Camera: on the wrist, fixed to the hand. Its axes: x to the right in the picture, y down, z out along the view.
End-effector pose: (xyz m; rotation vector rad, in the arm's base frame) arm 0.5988 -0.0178 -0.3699 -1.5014 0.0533 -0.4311
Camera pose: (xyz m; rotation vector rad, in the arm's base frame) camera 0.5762 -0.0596 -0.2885 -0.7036 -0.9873 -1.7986
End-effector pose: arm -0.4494 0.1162 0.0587 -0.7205 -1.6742 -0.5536
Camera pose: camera -0.4844 0.0311 0.0792 1.1726 -1.6751 -1.1787
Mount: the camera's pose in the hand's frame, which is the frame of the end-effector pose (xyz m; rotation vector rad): 0.0106 -0.0848 -0.0397 0.4718 0.3247 -1.6047
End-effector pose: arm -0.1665 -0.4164 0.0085 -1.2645 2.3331 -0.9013
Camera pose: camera -0.1417 -0.4448 0.0949 2.2953 -0.5300 1.6281
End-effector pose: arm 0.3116 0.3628 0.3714 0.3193 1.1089 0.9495
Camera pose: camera 0.3198 0.3126 0.2921 -0.3826 1.4111 -0.7162
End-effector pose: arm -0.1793 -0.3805 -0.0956 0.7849 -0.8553 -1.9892
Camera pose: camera -0.1904 -0.3635 -0.1876 -1.7016 0.2877 1.8321
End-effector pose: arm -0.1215 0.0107 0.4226 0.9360 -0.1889 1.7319
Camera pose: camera -0.0683 0.0729 0.3759 0.6980 0.9810 0.3538
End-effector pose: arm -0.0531 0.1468 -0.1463 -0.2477 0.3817 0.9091
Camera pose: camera 0.0124 0.0896 -0.1826 -0.1832 0.5253 -0.8072
